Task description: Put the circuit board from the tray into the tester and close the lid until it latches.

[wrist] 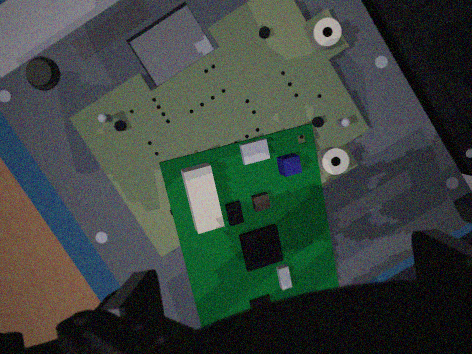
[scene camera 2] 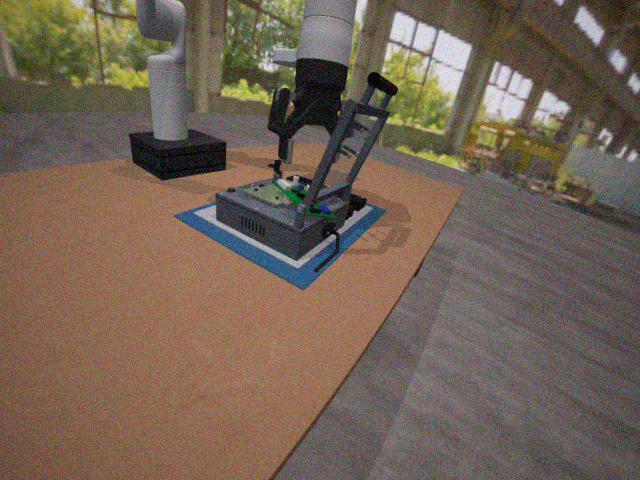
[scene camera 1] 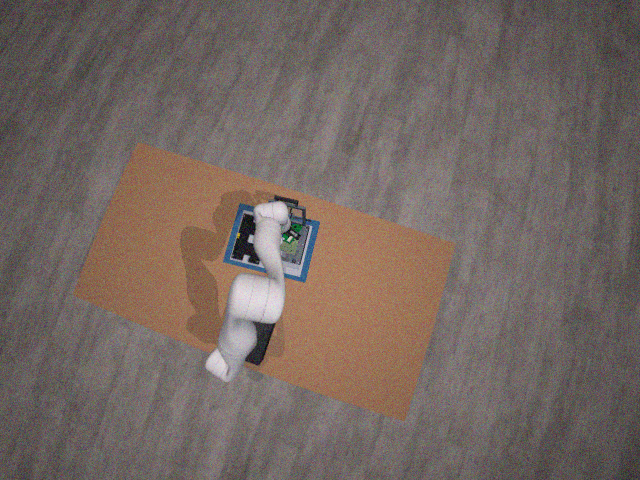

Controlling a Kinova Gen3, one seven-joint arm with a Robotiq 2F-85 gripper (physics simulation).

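Where they show: gripper, fingertip midpoint: (wrist: 285, 279) (scene camera 2: 310, 162); arm's base at its link origin: (scene camera 2: 171, 136).
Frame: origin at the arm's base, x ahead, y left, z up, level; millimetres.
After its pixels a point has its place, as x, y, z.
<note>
The green circuit board (scene camera 1: 296, 227) {537, -7, -9} (scene camera 2: 295, 194) {501, 1, -4} (wrist: 305, 205) {501, 39, -13} lies askew on the tester (scene camera 1: 301, 251) {447, -68, -25} (scene camera 2: 258, 223) {490, -67, -45} (wrist: 75, 192) {452, -65, -25}. It overlaps part of the pale green bed (wrist: 225, 117) {447, 20, -16} and reaches past the bed's edge toward the lid's hinge side. The lid (scene camera 1: 304, 215) {580, -37, 104} (scene camera 2: 329, 149) {581, -40, 93} stands open, leaning up and back. My gripper (scene camera 2: 313, 153) {507, 19, 52} (wrist: 285, 279) {507, 19, 52} is open and empty above the tester, behind the raised lid in scene camera 2. One finger is partly hidden by the lid there. The arm hides the gripper in scene camera 1. The black tray (scene camera 1: 240, 248) {351, 211, -67} is beside the tester, partly hidden by the arm.
A blue-bordered mat (scene camera 1: 309, 258) {433, -110, -83} (scene camera 2: 232, 240) {459, -95, -83} lies under the tester on the brown table (scene camera 1: 361, 310) {301, -427, -85} (scene camera 2: 155, 310) {532, -251, -85}. A small black post (scene camera 2: 276, 167) {386, 61, 5} stands at the tester's far side, near one finger. A bent black rod (scene camera 2: 337, 248) {591, 26, -75} sticks out near the hinge. The black robot base (scene camera 2: 178, 157) {114, -30, -31} stands behind.
</note>
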